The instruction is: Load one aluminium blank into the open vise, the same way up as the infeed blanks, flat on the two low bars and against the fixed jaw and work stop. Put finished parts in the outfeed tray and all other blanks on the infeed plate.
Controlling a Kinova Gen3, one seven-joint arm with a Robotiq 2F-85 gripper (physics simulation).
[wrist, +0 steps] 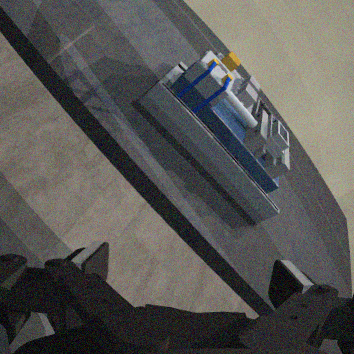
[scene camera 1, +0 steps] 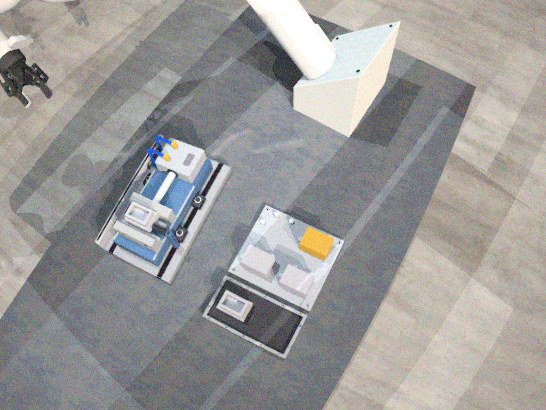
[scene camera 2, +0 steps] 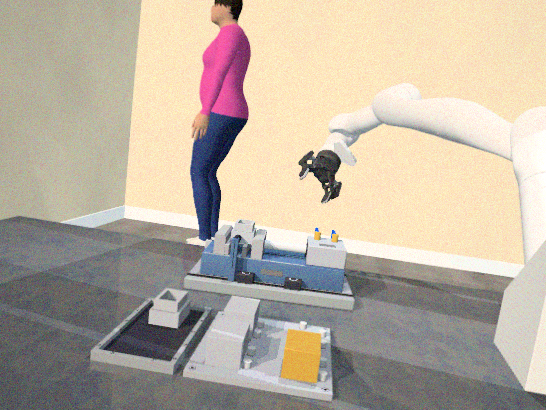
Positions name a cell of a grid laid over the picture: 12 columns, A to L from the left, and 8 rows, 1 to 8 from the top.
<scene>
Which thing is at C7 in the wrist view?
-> The gripper.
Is the gripper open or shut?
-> Open.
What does the gripper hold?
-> Nothing.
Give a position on a brass blank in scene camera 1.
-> G5
</scene>
